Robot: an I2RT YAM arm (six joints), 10 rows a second.
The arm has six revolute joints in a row. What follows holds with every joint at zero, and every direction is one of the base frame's.
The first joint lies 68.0 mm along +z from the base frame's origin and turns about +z.
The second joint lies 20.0 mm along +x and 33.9 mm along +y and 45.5 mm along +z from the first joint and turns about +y.
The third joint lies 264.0 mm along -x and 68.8 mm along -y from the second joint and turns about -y.
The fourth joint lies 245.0 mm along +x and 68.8 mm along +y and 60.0 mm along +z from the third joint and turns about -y.
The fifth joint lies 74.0 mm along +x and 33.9 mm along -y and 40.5 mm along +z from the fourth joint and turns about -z.
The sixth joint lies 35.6 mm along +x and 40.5 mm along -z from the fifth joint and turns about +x.
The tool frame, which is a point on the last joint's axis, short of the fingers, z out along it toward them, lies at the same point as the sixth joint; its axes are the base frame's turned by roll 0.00, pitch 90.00 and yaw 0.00 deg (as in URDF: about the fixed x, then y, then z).
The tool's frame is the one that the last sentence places.
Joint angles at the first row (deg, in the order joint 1, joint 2, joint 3, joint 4, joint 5, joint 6):
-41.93, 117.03, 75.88, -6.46, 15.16, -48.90
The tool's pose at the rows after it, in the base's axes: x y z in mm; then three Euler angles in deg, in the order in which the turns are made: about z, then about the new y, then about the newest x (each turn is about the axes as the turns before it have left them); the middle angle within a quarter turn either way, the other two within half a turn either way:
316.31, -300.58, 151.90, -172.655, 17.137, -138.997
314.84, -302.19, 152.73, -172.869, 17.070, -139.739
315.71, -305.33, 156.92, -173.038, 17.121, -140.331
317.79, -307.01, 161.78, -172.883, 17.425, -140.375
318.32, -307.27, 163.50, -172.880, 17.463, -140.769
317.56, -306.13, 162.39, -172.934, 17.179, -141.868
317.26, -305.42, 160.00, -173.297, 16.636, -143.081
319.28, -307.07, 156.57, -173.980, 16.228, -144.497
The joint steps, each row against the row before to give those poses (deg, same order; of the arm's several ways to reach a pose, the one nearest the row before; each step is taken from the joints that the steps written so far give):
-0.42, 0.00, 0.04, -0.65, -0.40, 0.00
-0.33, 0.00, 0.42, -1.01, -0.52, 0.02
-0.26, 0.20, 1.50, -1.73, -0.48, 0.06
0.00, 0.04, 1.25, -1.05, -0.31, 0.05
0.00, 0.00, 0.52, -0.80, -0.28, 0.08
0.00, 0.00, 0.05, -1.05, -0.53, 0.09
0.02, 0.31, 0.26, -1.25, -0.24, 0.24
0.00, 1.09, 1.25, -1.57, -0.28, 0.59

